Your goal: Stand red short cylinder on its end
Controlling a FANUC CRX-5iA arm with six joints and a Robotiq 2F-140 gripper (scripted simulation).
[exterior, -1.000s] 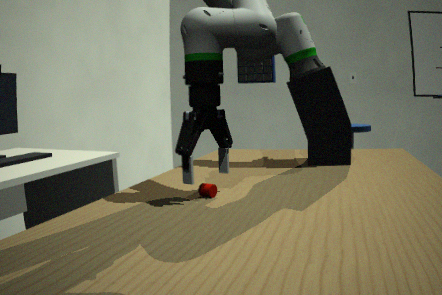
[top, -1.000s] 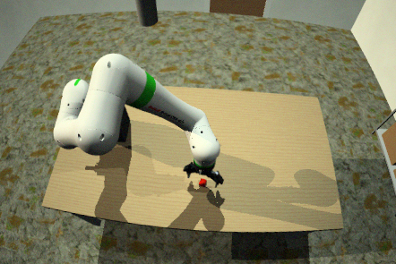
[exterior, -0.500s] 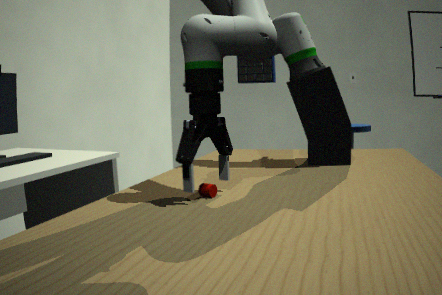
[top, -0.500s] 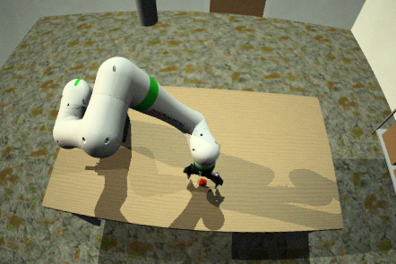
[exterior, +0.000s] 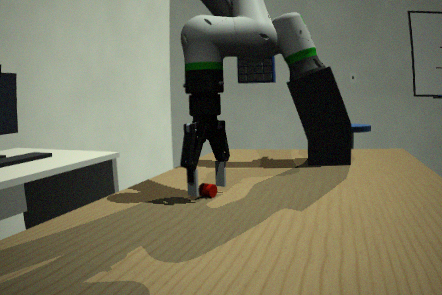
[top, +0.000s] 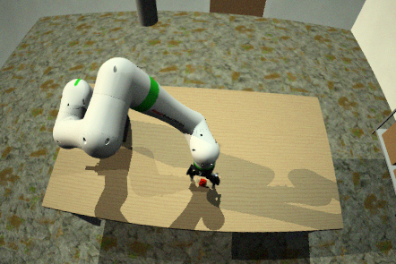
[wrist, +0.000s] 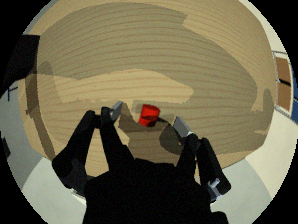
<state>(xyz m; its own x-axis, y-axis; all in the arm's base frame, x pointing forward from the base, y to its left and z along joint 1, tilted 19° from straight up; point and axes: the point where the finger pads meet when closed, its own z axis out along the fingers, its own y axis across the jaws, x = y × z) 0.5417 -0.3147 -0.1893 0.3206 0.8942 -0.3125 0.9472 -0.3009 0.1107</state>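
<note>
Right now my hand is 20 mm above the red short cylinder.
</note>
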